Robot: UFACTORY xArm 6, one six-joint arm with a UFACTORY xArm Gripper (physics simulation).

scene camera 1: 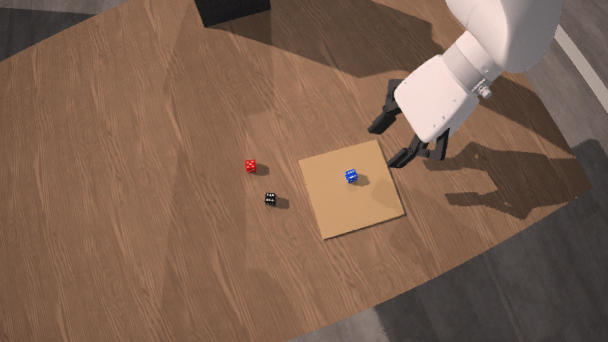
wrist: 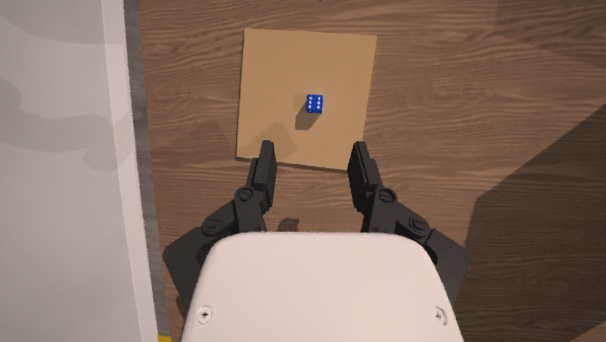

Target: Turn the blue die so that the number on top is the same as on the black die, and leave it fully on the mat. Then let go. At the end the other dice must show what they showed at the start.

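Places are measured from the arm's base along level axes (x ahead, y left, z up), in metres.
Pixels of known places: gripper, fingertip midpoint: [scene camera 1: 382, 148] [wrist: 312, 154].
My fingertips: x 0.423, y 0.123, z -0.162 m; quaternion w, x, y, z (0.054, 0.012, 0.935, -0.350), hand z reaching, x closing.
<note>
Behind a point stands the place of what it marks.
The blue die [scene camera 1: 351, 176] {x 0.430, y 0.072, z -0.215 m} [wrist: 314, 103] {x 0.427, y 0.075, z -0.215 m} rests on the tan mat [scene camera 1: 325, 220] {x 0.478, y 0.008, z -0.231 m} [wrist: 270, 55] {x 0.477, y 0.021, z -0.231 m}, inside its edges, with a six on top. The black die [scene camera 1: 270, 199] {x 0.418, y -0.062, z -0.219 m} stands on the table left of the mat in the scene view, and its top shows a six. The red die [scene camera 1: 250, 166] {x 0.352, y -0.074, z -0.219 m} stands a little beyond the black one, with a five on top. My gripper [scene camera 1: 382, 148] {x 0.423, y 0.123, z -0.162 m} [wrist: 312, 154] {x 0.423, y 0.123, z -0.162 m} is open and empty. It hangs above the mat's edge, apart from the blue die.
A dark block [scene camera 1: 235, 11] {x 0.003, y -0.002, z -0.212 m} stands at the top edge of the scene view. The wooden table [scene camera 1: 125, 150] {x 0.224, y -0.292, z -0.235 m} [wrist: 475, 100] {x 0.262, y 0.066, z -0.235 m} surrounds the mat. A pale grey surface [wrist: 60, 200] lies along the left of the wrist view, past the table edge.
</note>
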